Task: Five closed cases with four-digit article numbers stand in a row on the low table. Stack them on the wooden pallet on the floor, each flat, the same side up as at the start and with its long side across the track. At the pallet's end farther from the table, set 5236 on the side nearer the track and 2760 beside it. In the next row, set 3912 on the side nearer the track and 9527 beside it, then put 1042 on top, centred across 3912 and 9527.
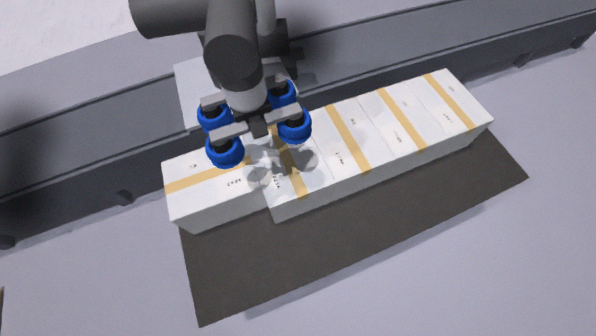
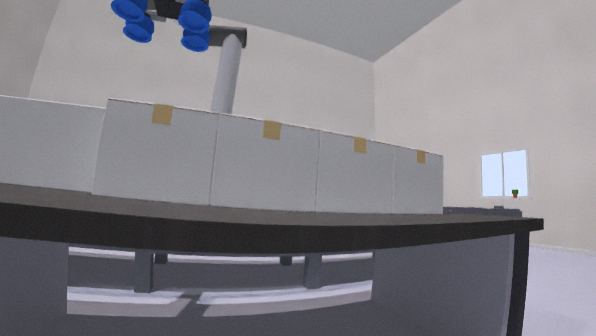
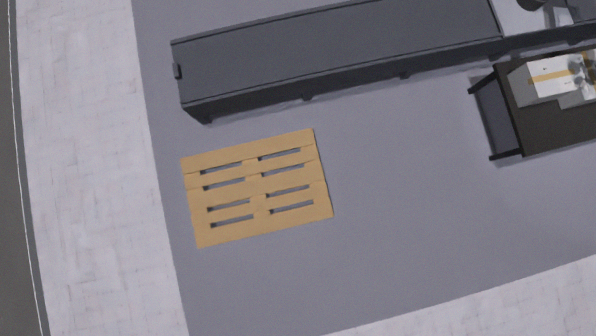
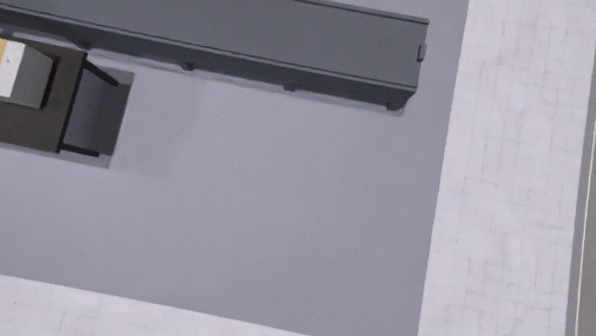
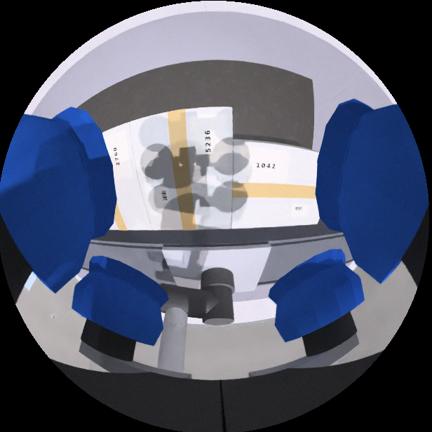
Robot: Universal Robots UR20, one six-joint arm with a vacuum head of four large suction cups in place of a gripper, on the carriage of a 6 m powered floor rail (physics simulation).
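Frame: origin at the arm's base, x ahead, y left, z up, level; millimetres.
Seen in the pictures: hand, tool point: (image 2: 163, 28).
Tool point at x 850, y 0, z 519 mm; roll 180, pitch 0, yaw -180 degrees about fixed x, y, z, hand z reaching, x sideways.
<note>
A point is followed by its place in that frame.
My suction head (image 1: 255, 122) @(z 519, x 850, y 0 mm) (image 2: 165, 22) @(z 519, x 850, y 0 mm) holds no case; its four blue cups are above the row, over the ends of 1042 and 5236. Case 1042 (image 1: 200, 200) @(z 200, x 864, y -298 mm) (image 3: 550, 90) @(z 199, x 867, y -317 mm) (image 5: 280, 175) lies lengthwise along the row at its pallet end. Case 5236 (image 1: 285, 197) @(z 200, x 981, y 25 mm) (image 5: 200, 120) stands beside it, crosswise, then 2760 (image 1: 345, 160) @(z 200, x 923, y 319 mm) (image 5: 112, 145). The fourth case (image 1: 385, 125) @(z 199, x 828, y 575 mm) (image 2: 355, 180) @(z 61, x 1000, y 655 mm) and the end case (image 1: 435, 105) @(z 200, x 817, y 871 mm) (image 2: 420, 185) @(z 66, x 999, y 954 mm) have numbers too blurred to read. The wooden pallet (image 3: 225, 156) @(z -426, x 676, y -2857 mm) bears no case.
The low dark table (image 1: 350, 240) @(z -40, x 1203, y 243 mm) (image 3: 555, 130) @(z -40, x 1154, y -164 mm) (image 4: 40, 125) @(z -41, x 1124, y 1141 mm) carries the row. The grey floor rail (image 3: 325, 55) (image 4: 250, 45) runs behind the table and alongside the pallet. The arm reaches over the rail side. A window (image 2: 505, 172) shows in the far wall.
</note>
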